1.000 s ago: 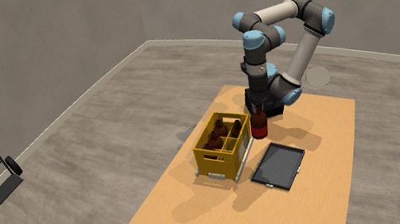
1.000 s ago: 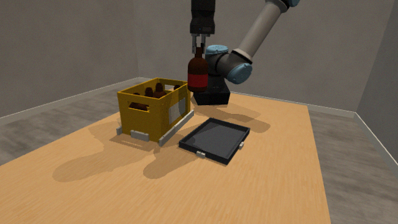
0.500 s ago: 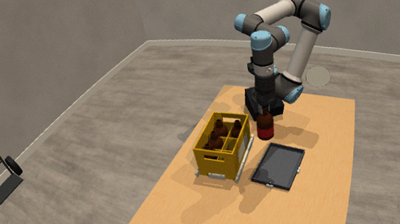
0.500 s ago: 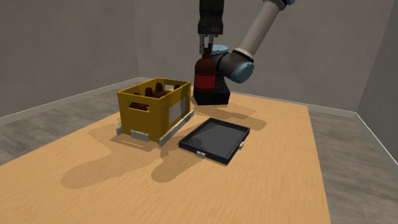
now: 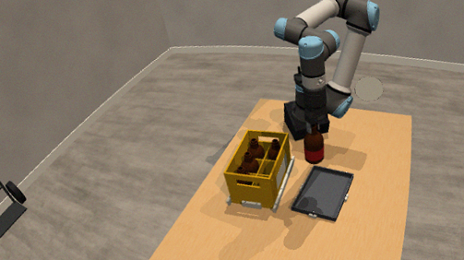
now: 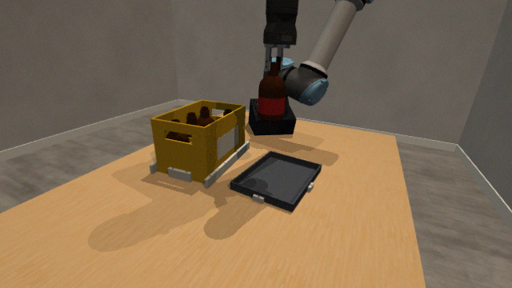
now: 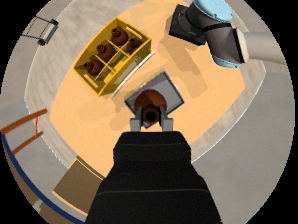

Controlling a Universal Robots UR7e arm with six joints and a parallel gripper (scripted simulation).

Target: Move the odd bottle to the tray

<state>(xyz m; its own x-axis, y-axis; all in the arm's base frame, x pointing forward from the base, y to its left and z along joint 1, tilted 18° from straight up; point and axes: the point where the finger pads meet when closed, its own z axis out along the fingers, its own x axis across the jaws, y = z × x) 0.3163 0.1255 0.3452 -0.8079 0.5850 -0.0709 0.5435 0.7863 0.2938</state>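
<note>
Right now my hand is 70 mm above the bottle. Also, from my hand: yellow crate (260 mm below, 230 mm to the right, 30 mm ahead); dark tray (330 mm below, 40 mm to the left).
</note>
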